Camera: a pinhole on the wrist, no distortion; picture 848 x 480 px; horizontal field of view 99.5 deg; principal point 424.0 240.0 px. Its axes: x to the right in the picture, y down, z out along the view. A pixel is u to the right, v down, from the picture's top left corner.
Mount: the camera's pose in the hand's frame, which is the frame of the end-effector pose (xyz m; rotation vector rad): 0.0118 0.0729 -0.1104 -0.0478 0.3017 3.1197
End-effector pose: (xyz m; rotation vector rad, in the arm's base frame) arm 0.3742 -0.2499 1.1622 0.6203 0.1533 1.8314
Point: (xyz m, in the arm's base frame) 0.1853 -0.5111 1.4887
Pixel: 503 30
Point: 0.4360 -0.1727 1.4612
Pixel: 268 343
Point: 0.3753 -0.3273 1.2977
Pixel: 468 299
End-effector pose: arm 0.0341 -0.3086 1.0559 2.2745 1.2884 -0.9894
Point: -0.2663 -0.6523 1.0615
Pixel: 703 444
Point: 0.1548 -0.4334 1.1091
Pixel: 673 20
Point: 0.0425 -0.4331 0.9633
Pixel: 440 305
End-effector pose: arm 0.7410 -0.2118 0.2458 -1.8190 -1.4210 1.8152
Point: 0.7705 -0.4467 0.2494
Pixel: 742 206
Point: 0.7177 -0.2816 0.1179
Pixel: 363 227
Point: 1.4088 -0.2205 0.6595
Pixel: behind the camera
